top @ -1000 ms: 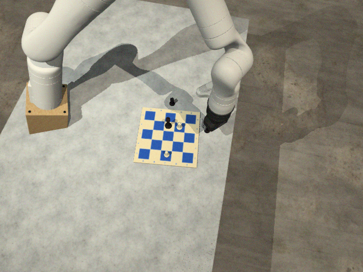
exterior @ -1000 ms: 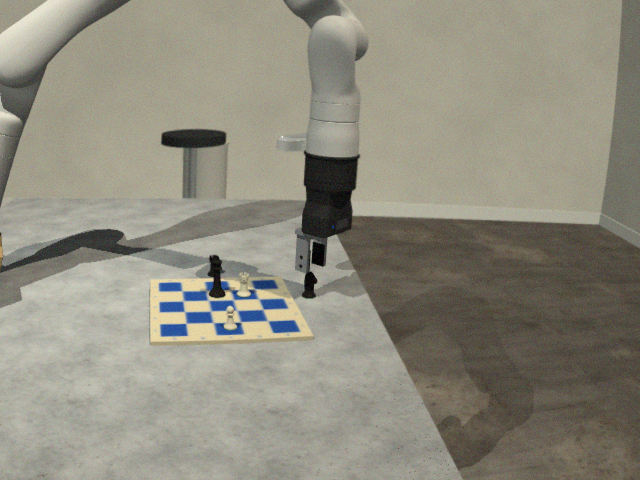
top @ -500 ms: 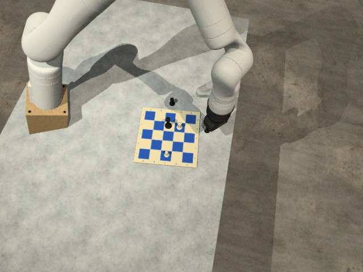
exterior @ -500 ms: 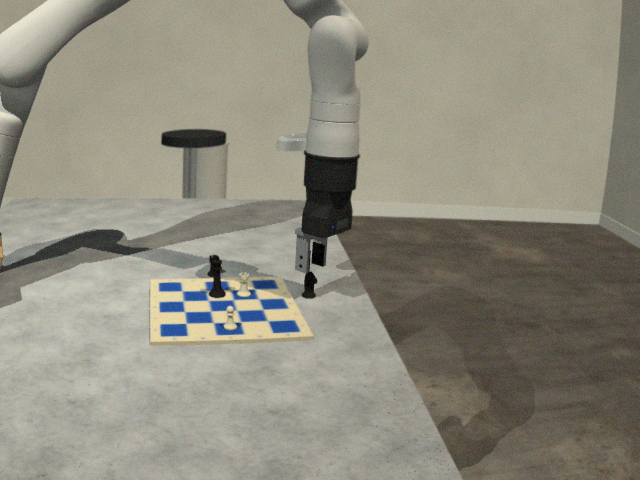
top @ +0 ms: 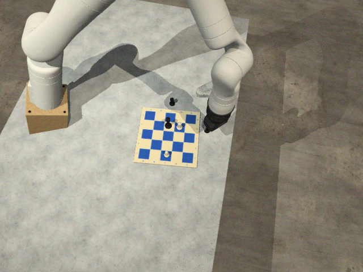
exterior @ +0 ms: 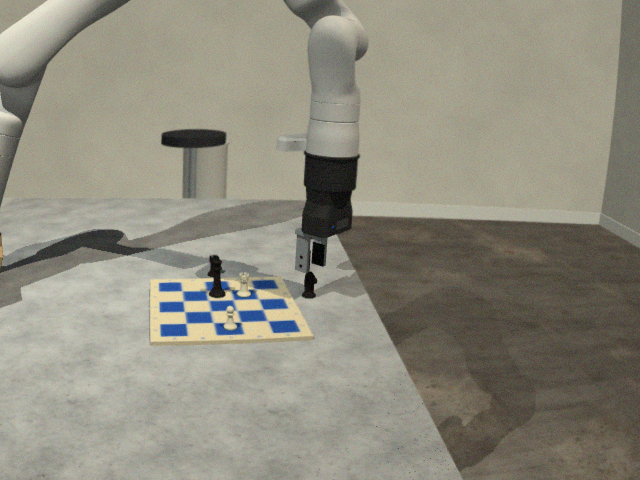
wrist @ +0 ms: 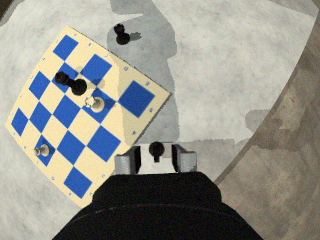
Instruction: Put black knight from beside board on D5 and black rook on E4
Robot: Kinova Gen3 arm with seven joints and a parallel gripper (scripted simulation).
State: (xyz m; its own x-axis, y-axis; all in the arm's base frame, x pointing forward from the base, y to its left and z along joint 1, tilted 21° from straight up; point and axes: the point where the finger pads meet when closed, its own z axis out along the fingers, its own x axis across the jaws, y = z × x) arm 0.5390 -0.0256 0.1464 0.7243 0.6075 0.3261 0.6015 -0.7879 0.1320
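Now: the white rook 100 mm behind my hand and 40 mm below it. From my hand the other things lie so: white pawn: 140 mm behind, 110 mm to the right, 40 mm below; cream chessboard: 140 mm behind, 60 mm below, 40 mm to the right; black rook: 140 mm behind, 100 mm to the left, 50 mm below.
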